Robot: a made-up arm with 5 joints.
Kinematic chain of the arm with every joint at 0, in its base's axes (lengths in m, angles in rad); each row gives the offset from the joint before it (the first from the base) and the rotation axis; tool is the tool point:
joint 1: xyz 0 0 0.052 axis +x
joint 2: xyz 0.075 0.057 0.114 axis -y
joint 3: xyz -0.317 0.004 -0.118 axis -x
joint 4: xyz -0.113 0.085 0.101 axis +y
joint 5: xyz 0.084 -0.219 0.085 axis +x
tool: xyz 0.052 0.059 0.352
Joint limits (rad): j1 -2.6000..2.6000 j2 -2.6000..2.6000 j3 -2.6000..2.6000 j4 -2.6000..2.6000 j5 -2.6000..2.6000
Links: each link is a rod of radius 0.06 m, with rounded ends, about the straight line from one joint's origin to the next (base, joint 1, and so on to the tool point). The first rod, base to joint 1, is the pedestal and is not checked.
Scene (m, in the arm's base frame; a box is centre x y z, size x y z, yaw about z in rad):
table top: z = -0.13
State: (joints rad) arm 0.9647 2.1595 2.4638 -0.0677 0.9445
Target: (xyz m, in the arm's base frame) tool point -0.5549 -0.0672 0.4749
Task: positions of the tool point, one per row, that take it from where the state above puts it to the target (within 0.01 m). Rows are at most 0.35 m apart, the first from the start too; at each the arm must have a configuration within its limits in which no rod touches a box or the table.
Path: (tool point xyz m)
1: 0.2818 0.4782 0.5496
2: 0.0562 0.4884 0.5688
3: -0.1905 0.3898 0.5902
4: -0.4079 0.1904 0.5705
5: -0.5549 -0.0672 0.4749

